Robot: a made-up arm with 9 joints. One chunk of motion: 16 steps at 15 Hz.
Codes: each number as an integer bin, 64 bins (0 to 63) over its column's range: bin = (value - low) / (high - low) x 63, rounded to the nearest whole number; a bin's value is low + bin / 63 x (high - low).
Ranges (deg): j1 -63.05..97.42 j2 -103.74..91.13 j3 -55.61..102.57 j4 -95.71..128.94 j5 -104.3..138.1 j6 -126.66..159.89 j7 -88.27..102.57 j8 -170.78..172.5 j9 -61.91..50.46
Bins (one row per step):
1: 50 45 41 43 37 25 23 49 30
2: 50 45 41 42 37 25 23 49 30
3: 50 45 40 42 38 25 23 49 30
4: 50 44 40 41 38 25 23 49 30
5: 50 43 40 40 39 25 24 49 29
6: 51 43 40 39 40 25 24 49 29
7: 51 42 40 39 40 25 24 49 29
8: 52 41 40 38 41 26 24 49 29
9: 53 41 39 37 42 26 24 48 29
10: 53 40 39 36 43 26 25 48 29
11: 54 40 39 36 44 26 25 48 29
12: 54 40 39 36 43 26 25 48 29
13: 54 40 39 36 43 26 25 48 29
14: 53 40 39 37 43 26 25 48 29
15: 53 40 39 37 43 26 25 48 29
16: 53 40 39 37 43 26 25 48 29
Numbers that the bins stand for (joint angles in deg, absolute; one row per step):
1: 64.31 35.45 47.33 57.62 38.06 -12.95 -18.60 96.22 -8.40
2: 64.31 35.45 47.33 54.06 38.06 -12.95 -18.60 96.22 -8.40
3: 64.31 35.45 44.82 54.06 41.91 -12.95 -18.60 96.22 -8.40
4: 64.31 32.36 44.82 50.49 41.91 -12.95 -18.60 96.22 -8.40
5: 64.31 29.27 44.82 46.92 45.76 -12.95 -15.57 96.22 -10.18
6: 66.85 29.27 44.82 43.36 49.60 -12.95 -15.57 96.22 -10.18
7: 66.85 26.17 44.82 43.36 49.60 -12.95 -15.57 96.22 -10.18
8: 69.40 23.08 44.82 39.79 53.45 -8.40 -15.57 96.22 -10.18
9: 71.95 23.08 42.31 36.23 57.30 -8.40 -15.57 90.77 -10.18
10: 71.95 19.99 42.31 32.66 61.15 -8.40 -12.54 90.77 -10.18
11: 74.50 19.99 42.31 32.66 65.00 -8.40 -12.54 90.77 -10.18
12: 74.50 19.99 42.31 32.66 61.15 -8.40 -12.54 90.77 -10.18
13: 74.50 19.99 42.31 32.66 61.15 -8.40 -12.54 90.77 -10.18
14: 71.95 19.99 42.31 36.23 61.15 -8.40 -12.54 90.77 -10.18
15: 71.95 19.99 42.31 36.23 61.15 -8.40 -12.54 90.77 -10.18
16: 71.95 19.99 42.31 36.23 61.15 -8.40 -12.54 90.77 -10.18

